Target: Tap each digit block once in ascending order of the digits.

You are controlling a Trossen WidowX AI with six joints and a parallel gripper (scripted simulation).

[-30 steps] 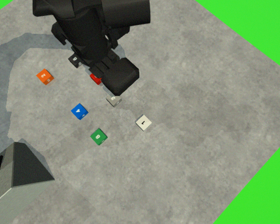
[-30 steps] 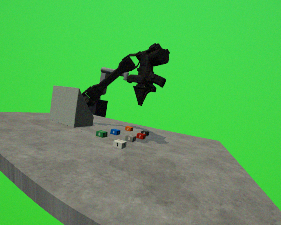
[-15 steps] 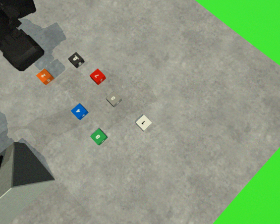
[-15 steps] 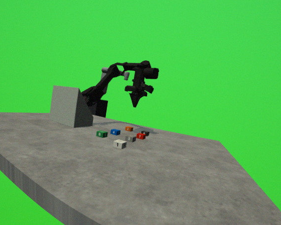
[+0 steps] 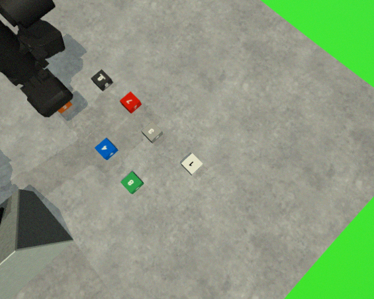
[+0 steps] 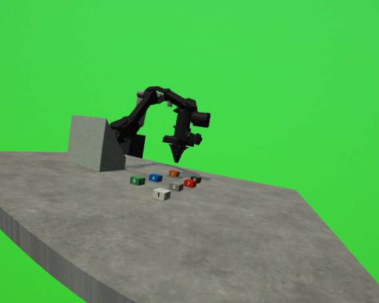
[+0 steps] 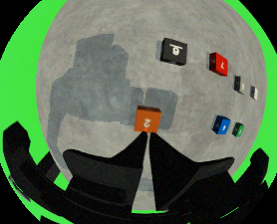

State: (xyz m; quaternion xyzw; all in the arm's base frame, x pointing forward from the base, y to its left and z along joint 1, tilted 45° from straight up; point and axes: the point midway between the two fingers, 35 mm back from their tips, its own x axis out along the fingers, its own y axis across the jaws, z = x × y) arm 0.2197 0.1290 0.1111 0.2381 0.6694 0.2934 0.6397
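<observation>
The orange 2 block is 4 cm below my gripper tip. Round my gripper tip: black block (10 cm ahead, 4 cm below, 2 cm to the right); red 7 block (12 cm ahead, 10 cm to the right, 4 cm below); blue 4 block (15 cm to the right, 4 cm below, 1 cm ahead).
</observation>
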